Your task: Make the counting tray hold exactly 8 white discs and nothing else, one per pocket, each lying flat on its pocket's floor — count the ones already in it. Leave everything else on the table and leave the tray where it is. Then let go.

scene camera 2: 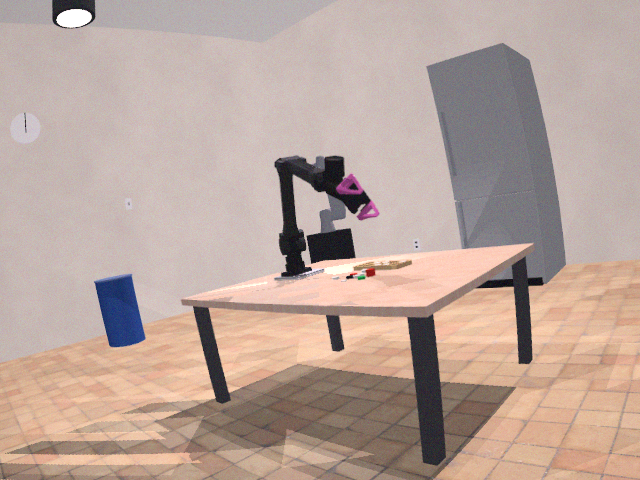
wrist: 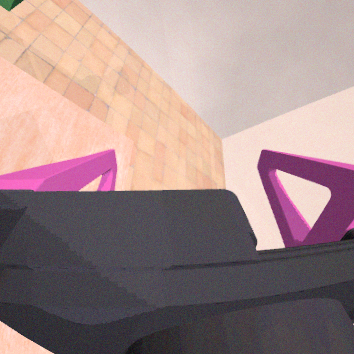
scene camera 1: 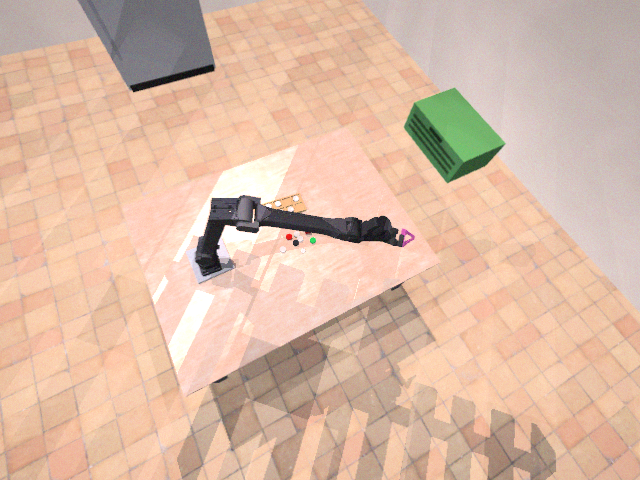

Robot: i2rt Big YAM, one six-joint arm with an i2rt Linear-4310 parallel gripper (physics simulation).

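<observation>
The wooden counting tray (scene camera 1: 302, 205) (scene camera 2: 400, 265) lies on the table, partly hidden by the arm in scene camera 1. White discs show in some of its pockets, one of them a white disc (scene camera 1: 295, 198) near its far right end. On the table beside the tray lie several loose white discs, among them one white disc (scene camera 1: 282, 250) and another white disc (scene camera 1: 302, 250), a red disc (scene camera 1: 288, 236), a black disc (scene camera 1: 295, 242) and a green disc (scene camera 1: 312, 240) (scene camera 2: 360, 277). My gripper (scene camera 2: 364, 197) (wrist: 190, 157) is open and empty, high above the table, away from the tray and discs.
A red block (scene camera 2: 370, 271) lies by the loose discs and is mostly hidden by the arm in scene camera 1. The arm's base plate (scene camera 1: 225, 265) is on the table (scene camera 1: 310, 299) (scene camera 2: 310, 299). A green cabinet (scene camera 1: 460, 129) and a grey fridge (scene camera 2: 485, 155) stand off the table.
</observation>
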